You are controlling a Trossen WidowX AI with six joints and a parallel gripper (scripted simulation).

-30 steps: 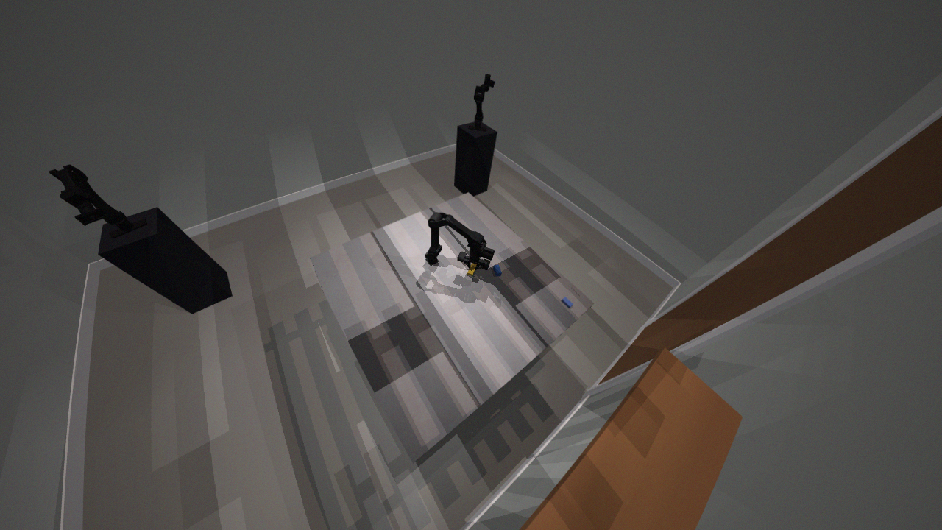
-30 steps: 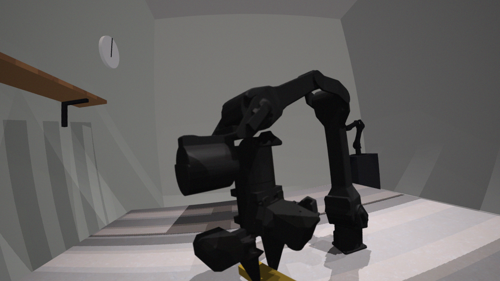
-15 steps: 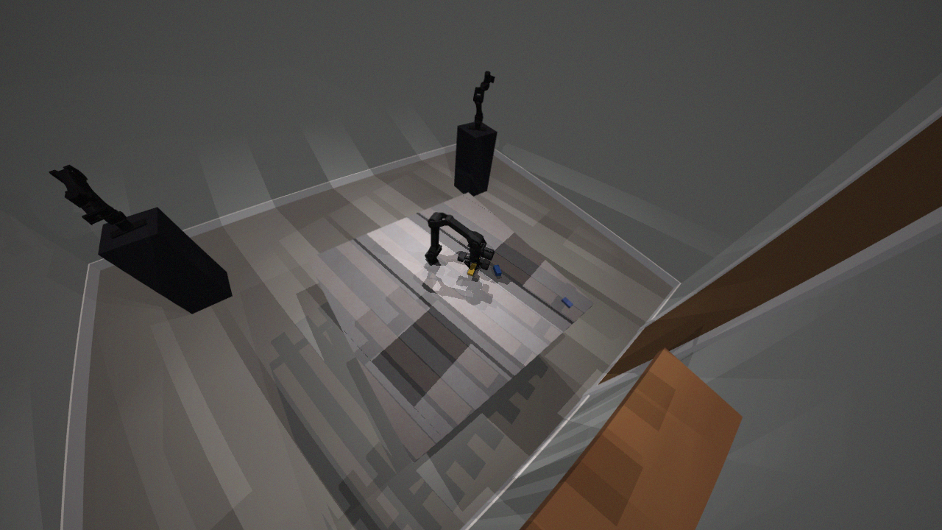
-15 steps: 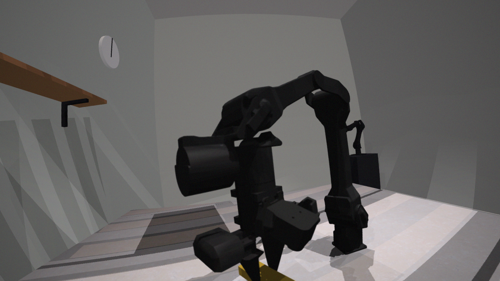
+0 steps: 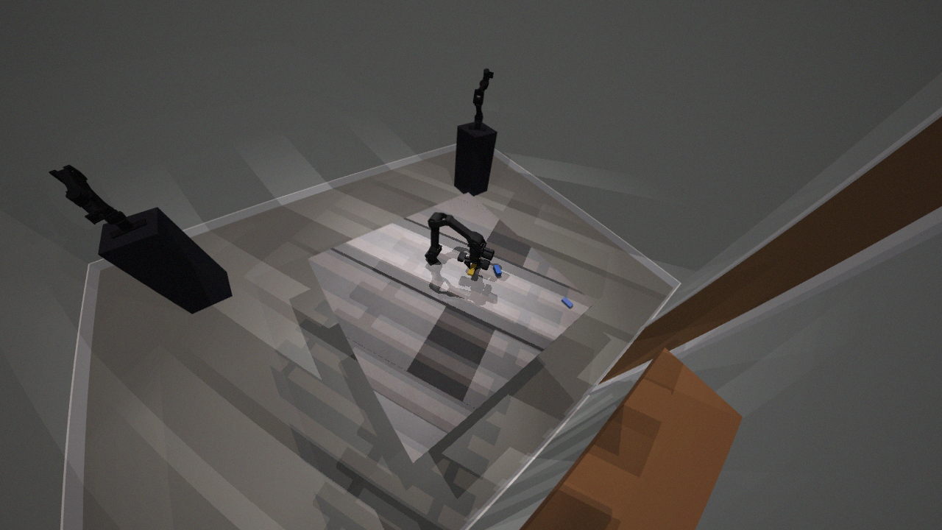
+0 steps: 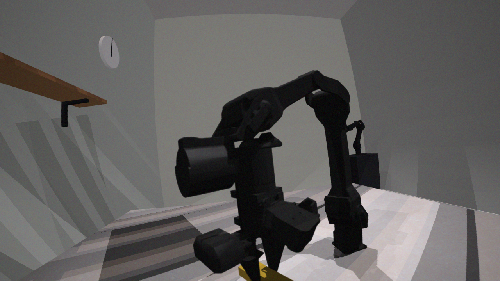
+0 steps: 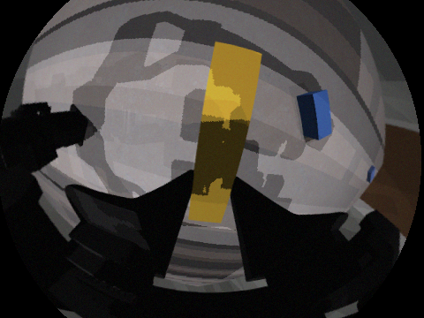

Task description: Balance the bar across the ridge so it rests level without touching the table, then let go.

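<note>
The yellow bar lies 20 mm behind my gripper tip and 20 mm to the left of it. Also, from my gripper tip: blue block (70 mm ahead, 160 mm to the left, 50 mm below).
</note>
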